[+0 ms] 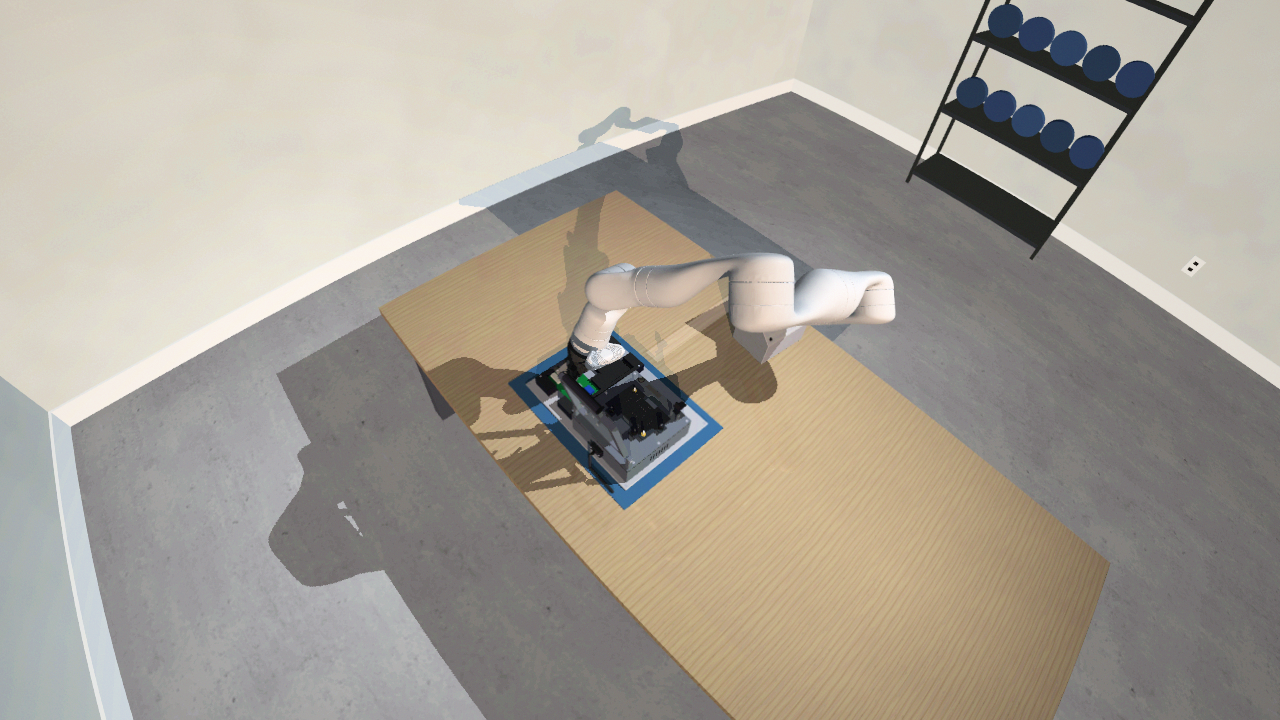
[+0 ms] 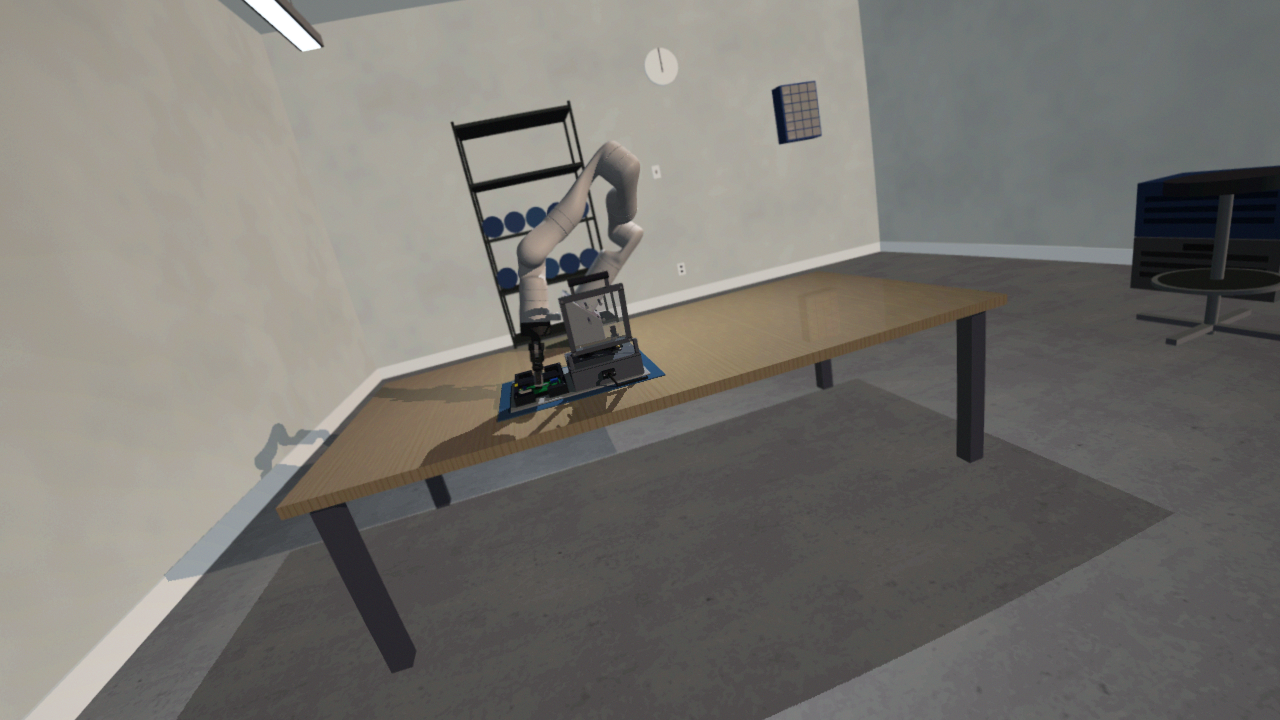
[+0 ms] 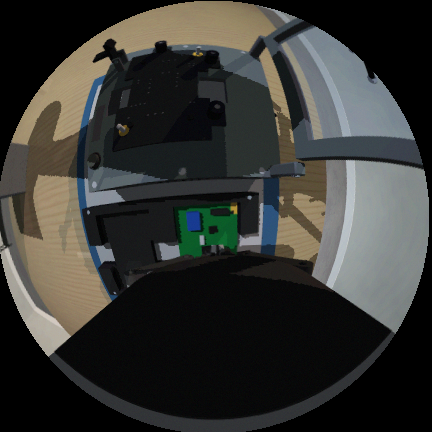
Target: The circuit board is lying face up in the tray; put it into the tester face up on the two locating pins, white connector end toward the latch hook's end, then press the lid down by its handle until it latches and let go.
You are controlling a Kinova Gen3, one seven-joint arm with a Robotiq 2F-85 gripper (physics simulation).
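Frame: origin at the arm's base, x ahead, y left, z up, level; millimetres.
Seen in the pictures: gripper, between the fingertips: (image 2: 538,386) (image 3: 217,252).
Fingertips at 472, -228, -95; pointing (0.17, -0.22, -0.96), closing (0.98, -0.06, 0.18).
Note:
A point is followed by its place in that frame, as x, y, z.
The green circuit board (image 3: 209,231) @[467, -203, -100] (image 1: 586,382) @[439, -208, -102] lies face up in the black tray (image 3: 120,238) @[355, -196, -104] beside the tester (image 3: 181,120) @[450, -96, -53] (image 1: 640,429) @[465, -18, -53] (image 2: 609,365) @[544, -54, -73]. The tester's nest is bare, with two brass-based locating pins (image 3: 122,127) @[404, -94, -46] (image 3: 197,52) @[468, -8, -49] and the black latch hook (image 3: 111,50) at its far left corner. The lid (image 3: 354,149) @[537, -131, 17] (image 2: 590,317) @[564, -75, 57] stands open and upright. My gripper (image 3: 217,252) @[472, -228, -95] (image 2: 535,369) @[472, -228, -95] is down at the near edge of the board with its fingers shut. The fingertips are mostly hidden by the gripper's dark body, and I see nothing held between them.
Tray and tester sit on a blue mat (image 1: 706,435) @[338, 72, -120] (image 3: 270,193) @[562, -170, -120] on the long wooden table (image 1: 850,537) @[312, 454, -121] (image 2: 805,313) @[439, 583, -122]. A black shelf rack (image 1: 985,192) (image 2: 465,170) with blue balls stands by the wall behind the arm.

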